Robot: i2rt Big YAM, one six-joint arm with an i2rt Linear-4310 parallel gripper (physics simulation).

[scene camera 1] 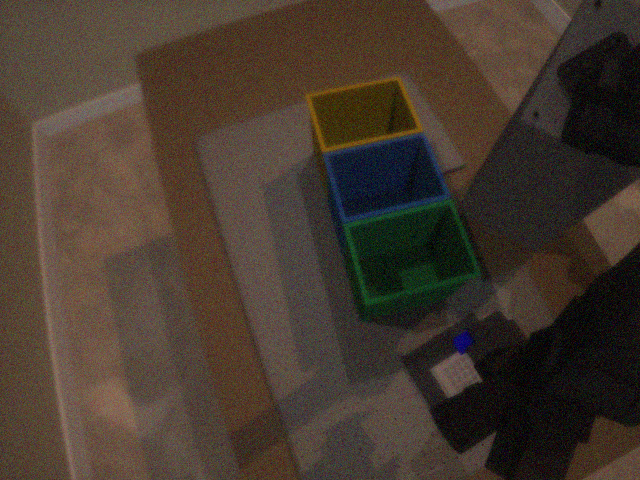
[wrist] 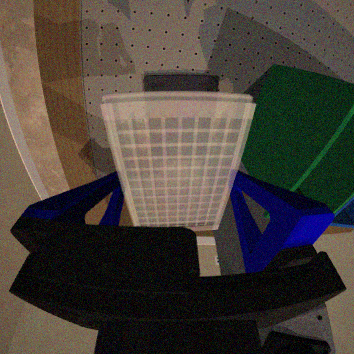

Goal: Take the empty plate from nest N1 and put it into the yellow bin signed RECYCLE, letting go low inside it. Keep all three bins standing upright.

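Scene camera 1 shows a green bin and a pale plate, and the wrist view shows the bin and the plate too. On the green bin, point(scene camera 1: 417, 294) and point(wrist: 293, 141) are the same spot. For the pale plate, point(scene camera 1: 471, 382) is the same spot as point(wrist: 176, 152).
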